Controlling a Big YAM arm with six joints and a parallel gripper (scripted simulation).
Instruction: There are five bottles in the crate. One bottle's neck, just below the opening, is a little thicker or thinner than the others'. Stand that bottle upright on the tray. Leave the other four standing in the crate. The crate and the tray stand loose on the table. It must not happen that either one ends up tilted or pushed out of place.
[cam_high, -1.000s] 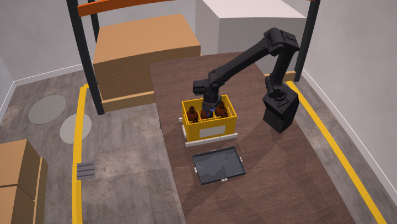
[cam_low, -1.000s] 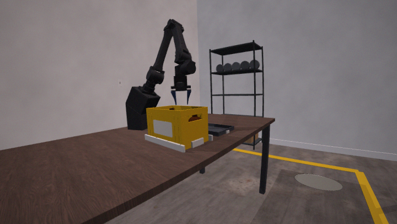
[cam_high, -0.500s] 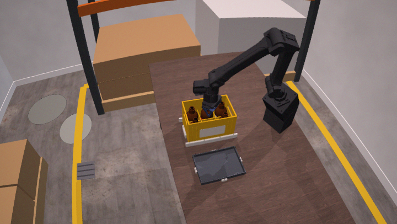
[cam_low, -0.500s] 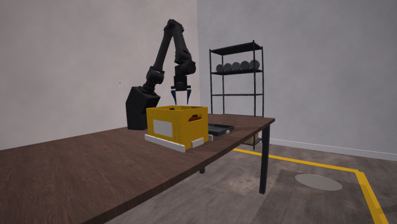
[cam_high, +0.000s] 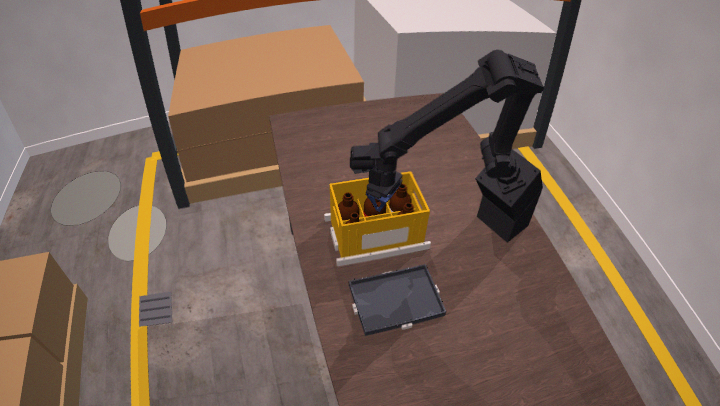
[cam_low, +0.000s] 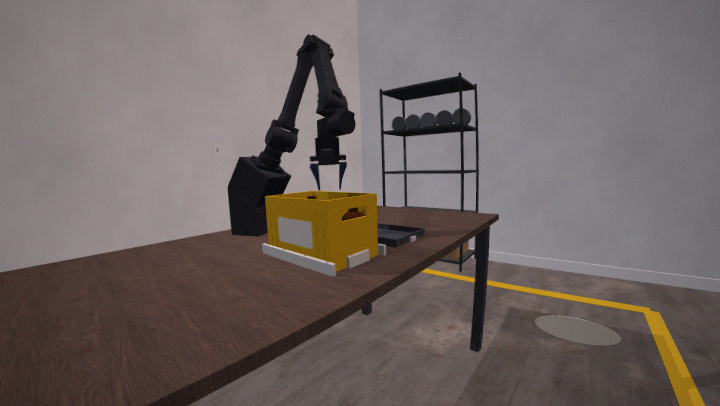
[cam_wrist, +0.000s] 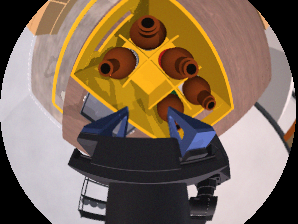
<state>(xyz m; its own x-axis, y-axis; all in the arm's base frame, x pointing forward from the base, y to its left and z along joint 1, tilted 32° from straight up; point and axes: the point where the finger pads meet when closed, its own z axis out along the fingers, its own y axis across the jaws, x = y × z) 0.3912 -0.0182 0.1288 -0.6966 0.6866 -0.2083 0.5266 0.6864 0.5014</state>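
The yellow crate lies 110 mm below my hand, 40 mm to the right of it and 10 mm ahead of it. Round my hand: glass bottle (110 mm below, 90 mm ahead, 20 mm to the left); then dark tray (230 mm to the left, 180 mm below, 20 mm behind).
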